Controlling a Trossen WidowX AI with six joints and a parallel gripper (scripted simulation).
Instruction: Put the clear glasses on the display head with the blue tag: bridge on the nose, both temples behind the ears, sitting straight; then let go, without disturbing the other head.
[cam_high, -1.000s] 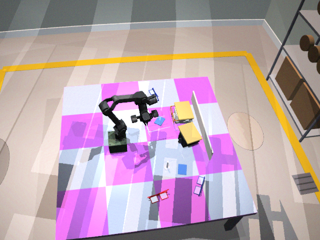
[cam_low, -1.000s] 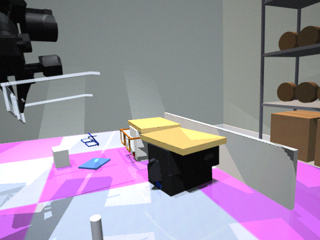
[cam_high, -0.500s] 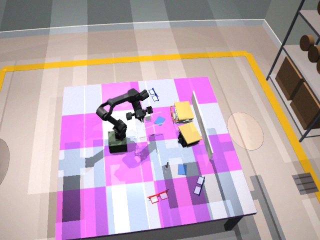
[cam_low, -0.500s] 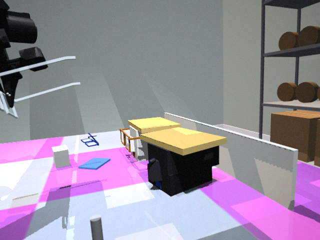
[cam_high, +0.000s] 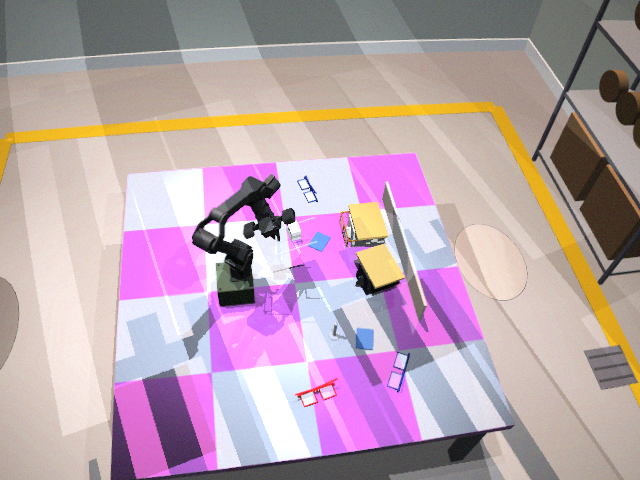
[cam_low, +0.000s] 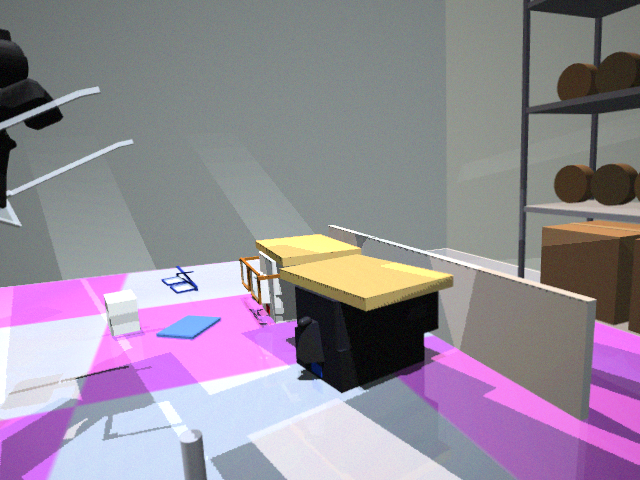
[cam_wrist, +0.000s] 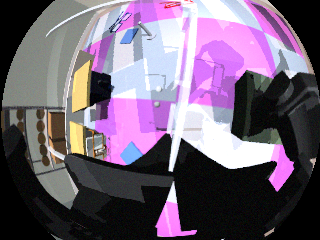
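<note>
Now: the black display head 34 cm ahead of my gripper tip, 6 cm to the right of it and 15 cm below it. Also, from my gripper tip: grey peg 18 cm ahead, 28 cm to the right, 18 cm below; white cube 7 cm ahead, 19 cm to the left, 18 cm below; white display head 33 cm ahead, 16 cm to the left, 15 cm below.
</note>
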